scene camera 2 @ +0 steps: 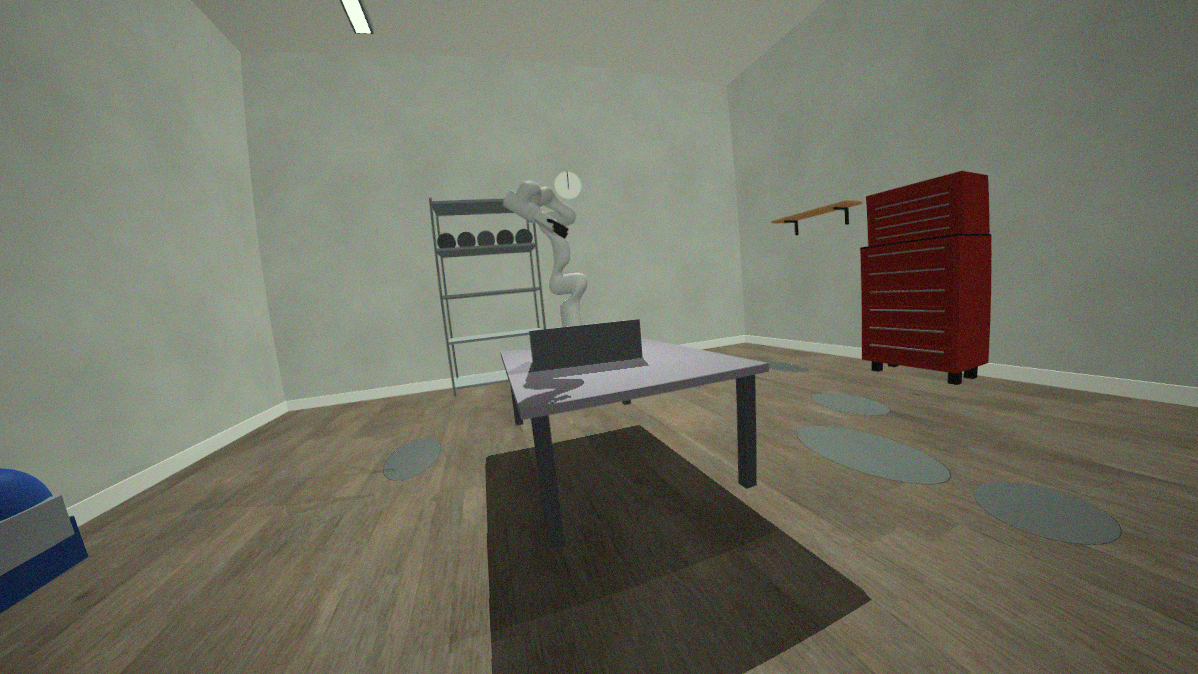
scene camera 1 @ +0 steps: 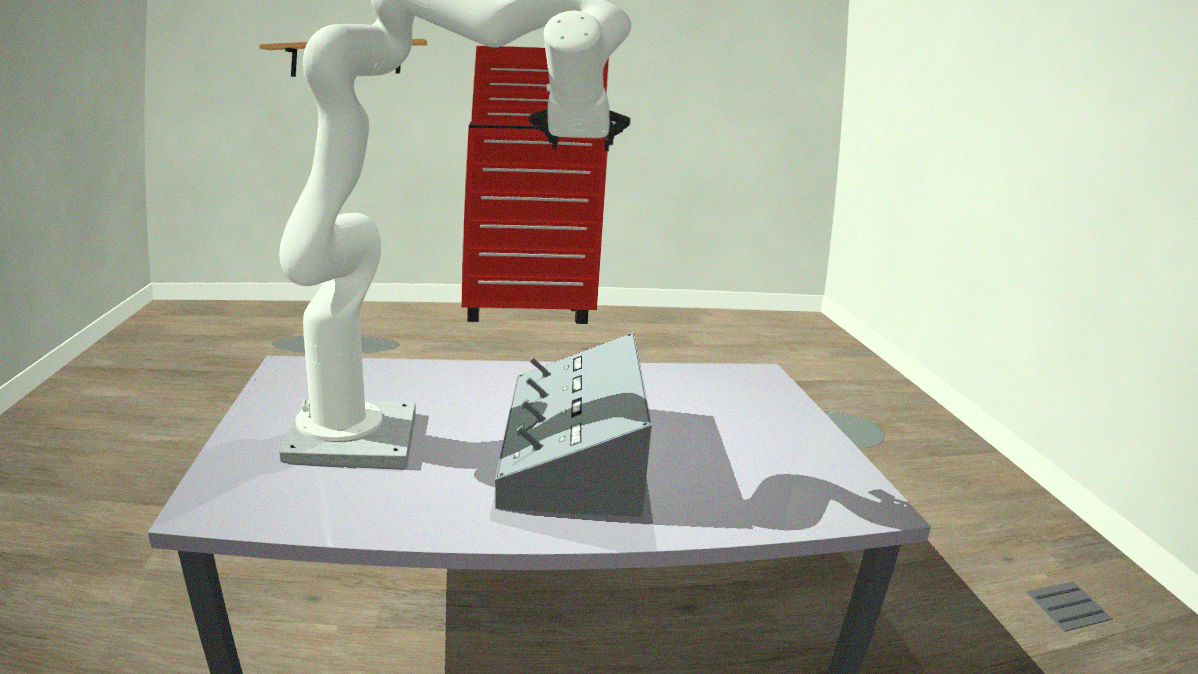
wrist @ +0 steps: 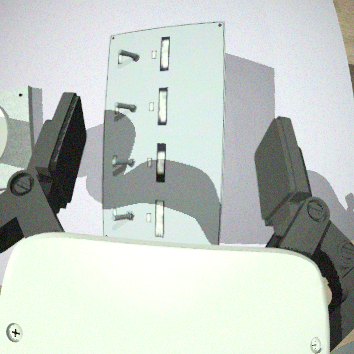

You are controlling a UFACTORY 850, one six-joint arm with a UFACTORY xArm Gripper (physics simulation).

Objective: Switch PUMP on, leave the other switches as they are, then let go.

The pictures show: the gripper and a grey sloped switch panel.
The gripper is seen too in the wrist view.
